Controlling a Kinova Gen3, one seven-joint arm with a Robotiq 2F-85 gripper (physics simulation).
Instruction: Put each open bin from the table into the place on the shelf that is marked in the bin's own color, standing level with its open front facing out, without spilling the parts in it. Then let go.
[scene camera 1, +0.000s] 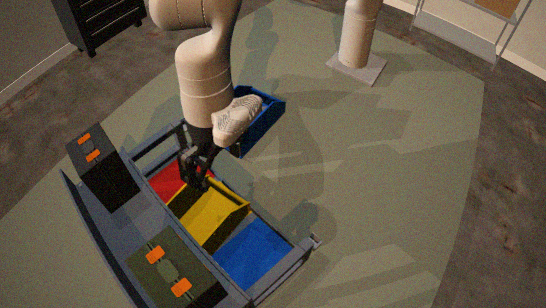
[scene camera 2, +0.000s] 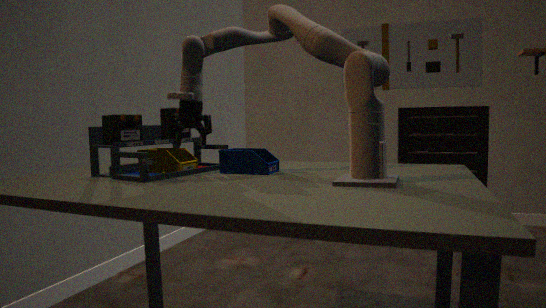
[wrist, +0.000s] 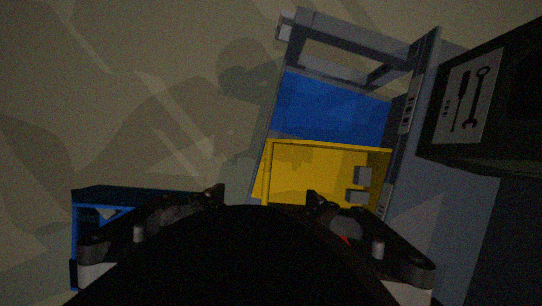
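Where they show: gripper, fingertip midpoint: (scene camera 1: 219, 171) (scene camera 2: 190, 146) (wrist: 265, 195); arm's base, link origin: (scene camera 1: 352, 59) (scene camera 2: 367, 177).
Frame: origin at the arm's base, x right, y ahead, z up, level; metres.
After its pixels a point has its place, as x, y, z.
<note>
The yellow bin (scene camera 1: 207, 215) @[-0.016, 0.628, -0.002] (scene camera 2: 172, 159) @[-0.072, 0.595, 0.041] (wrist: 310, 165) @[-0.043, 0.641, -0.003] stands, looking level, on the lower shelf between the red place (scene camera 1: 167, 182) @[0.106, 0.630, -0.005] and the blue place (scene camera 1: 255, 250) @[-0.131, 0.625, -0.005] (wrist: 330, 107) @[-0.140, 0.662, -0.005]. Its open front faces out toward the arm's base. Two grey parts (wrist: 362, 176) @[-0.037, 0.720, 0.012] (wrist: 356, 196) @[-0.005, 0.715, 0.012] lie inside it. No yellow marking shows; the bin covers the shelf there. My gripper (scene camera 1: 199, 176) (scene camera 2: 191, 143) @[-0.011, 0.571, 0.078] (wrist: 265, 195) @[-0.011, 0.571, 0.078] is open and empty, at the yellow bin's front side nearer the red place. The blue bin (scene camera 1: 262, 122) @[0.028, 0.403, 0.033] (scene camera 2: 245, 161) @[0.028, 0.387, 0.029] (wrist: 125, 192) @[0.029, 0.377, 0.015] stands upright on the table beside the shelf, partly hidden by the arm.
The grey shelf (scene camera 1: 285, 272) @[-0.209, 0.645, 0.069] (wrist: 360, 40) @[-0.192, 0.653, 0.073] has side rails and a raised back level. A dark case (scene camera 1: 112, 180) @[0.070, 0.729, 0.161] and an olive case (scene camera 1: 167, 265) @[-0.111, 0.757, 0.187] stand on that level, close behind the lower places. The arm's base plate (scene camera 1: 372, 74) @[-0.079, 0.026, 0.000] (scene camera 2: 365, 182) @[-0.094, -0.012, 0.000] is across the table.
</note>
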